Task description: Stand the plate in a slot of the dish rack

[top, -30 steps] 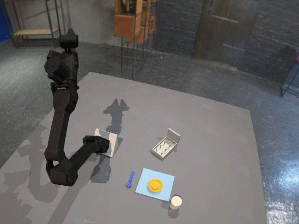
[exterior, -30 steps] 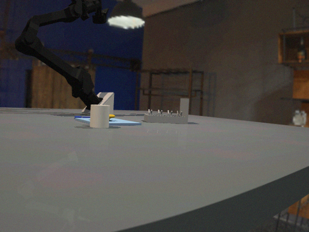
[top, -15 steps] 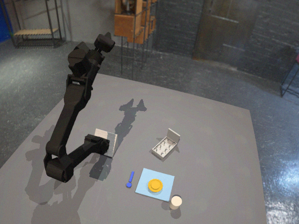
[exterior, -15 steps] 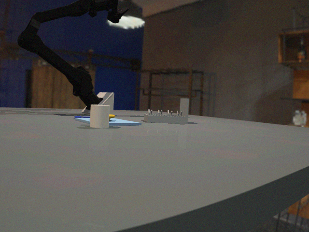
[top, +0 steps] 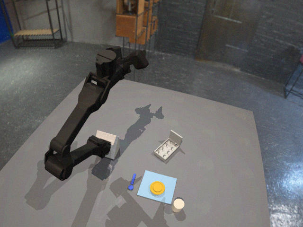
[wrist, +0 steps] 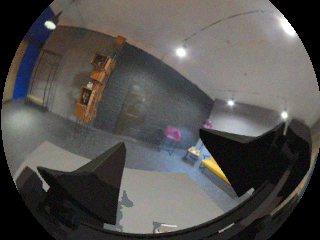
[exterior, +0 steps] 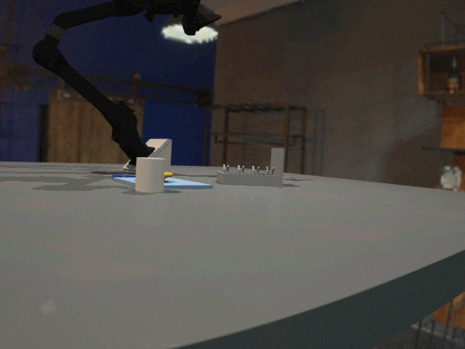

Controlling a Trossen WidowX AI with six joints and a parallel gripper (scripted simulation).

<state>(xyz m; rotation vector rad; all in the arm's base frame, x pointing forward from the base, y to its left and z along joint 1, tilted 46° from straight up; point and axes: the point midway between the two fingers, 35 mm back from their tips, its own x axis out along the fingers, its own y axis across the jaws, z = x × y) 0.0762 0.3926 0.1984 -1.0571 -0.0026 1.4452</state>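
My gripper tip is now 210 mm short of the yellow plate, 270 mm to the left of it and 450 mm above it. The rest, counted from my gripper tip: blue spoon: 90 mm ahead, 280 mm to the right, 460 mm below; then light blue mat: 200 mm ahead, 260 mm to the right, 460 mm below; then grey dish rack: 200 mm ahead, 50 mm to the right, 440 mm below.
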